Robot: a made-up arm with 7 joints. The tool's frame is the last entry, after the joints.
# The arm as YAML. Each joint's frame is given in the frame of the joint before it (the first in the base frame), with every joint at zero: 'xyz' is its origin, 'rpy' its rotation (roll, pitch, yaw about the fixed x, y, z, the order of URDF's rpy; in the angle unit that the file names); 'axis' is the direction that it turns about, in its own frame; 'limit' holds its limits. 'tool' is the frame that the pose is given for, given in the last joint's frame.
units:
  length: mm
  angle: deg
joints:
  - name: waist
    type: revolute
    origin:
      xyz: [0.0, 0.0, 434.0]
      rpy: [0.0, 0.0, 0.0]
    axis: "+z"
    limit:
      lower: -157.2
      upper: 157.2
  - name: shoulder
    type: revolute
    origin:
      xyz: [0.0, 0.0, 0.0]
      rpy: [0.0, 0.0, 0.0]
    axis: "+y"
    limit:
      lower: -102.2
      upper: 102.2
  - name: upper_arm
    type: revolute
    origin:
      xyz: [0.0, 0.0, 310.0]
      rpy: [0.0, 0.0, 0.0]
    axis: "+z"
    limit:
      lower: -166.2
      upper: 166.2
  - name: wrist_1
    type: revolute
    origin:
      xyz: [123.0, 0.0, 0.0]
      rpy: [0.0, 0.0, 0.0]
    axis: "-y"
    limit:
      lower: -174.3
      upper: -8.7
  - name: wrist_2
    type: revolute
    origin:
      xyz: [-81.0, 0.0, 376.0]
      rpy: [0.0, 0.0, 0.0]
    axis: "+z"
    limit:
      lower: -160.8
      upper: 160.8
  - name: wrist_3
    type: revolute
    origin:
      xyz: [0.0, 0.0, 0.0]
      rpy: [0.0, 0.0, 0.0]
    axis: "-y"
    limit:
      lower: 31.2
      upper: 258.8
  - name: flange
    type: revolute
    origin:
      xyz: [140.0, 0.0, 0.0]
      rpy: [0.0, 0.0, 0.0]
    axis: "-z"
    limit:
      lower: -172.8
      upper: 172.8
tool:
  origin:
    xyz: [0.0, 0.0, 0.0]
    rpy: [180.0, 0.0, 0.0]
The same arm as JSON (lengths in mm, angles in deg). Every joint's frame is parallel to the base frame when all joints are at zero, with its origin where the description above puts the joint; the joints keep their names.
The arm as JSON. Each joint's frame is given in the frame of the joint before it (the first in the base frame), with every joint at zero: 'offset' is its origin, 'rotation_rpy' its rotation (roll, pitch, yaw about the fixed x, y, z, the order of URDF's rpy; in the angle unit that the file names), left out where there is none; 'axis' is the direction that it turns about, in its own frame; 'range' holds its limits. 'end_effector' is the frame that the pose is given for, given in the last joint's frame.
{"length_unit": "mm", "angle_unit": "deg", "chain": [
  {"id": "waist", "offset": [0.0, 0.0, 434.0], "axis": "+z", "range": [-157.2, 157.2]},
  {"id": "shoulder", "offset": [0.0, 0.0, 0.0], "axis": "+y", "range": [-102.2, 102.2]},
  {"id": "upper_arm", "offset": [0.0, 0.0, 310.0], "axis": "+z", "range": [-166.2, 166.2]},
  {"id": "wrist_1", "offset": [123.0, 0.0, 0.0], "axis": "-y", "range": [-174.3, -8.7]},
  {"id": "wrist_2", "offset": [-81.0, 0.0, 376.0], "axis": "+z", "range": [-160.8, 160.8]},
  {"id": "wrist_3", "offset": [0.0, 0.0, 0.0], "axis": "-y", "range": [31.2, 258.8]},
  {"id": "flange", "offset": [140.0, 0.0, 0.0], "axis": "-z", "range": [-172.8, 172.8]}
], "end_effector": {"offset": [0.0, 0.0, 0.0], "rotation_rpy": [180.0, 0.0, 0.0]}}

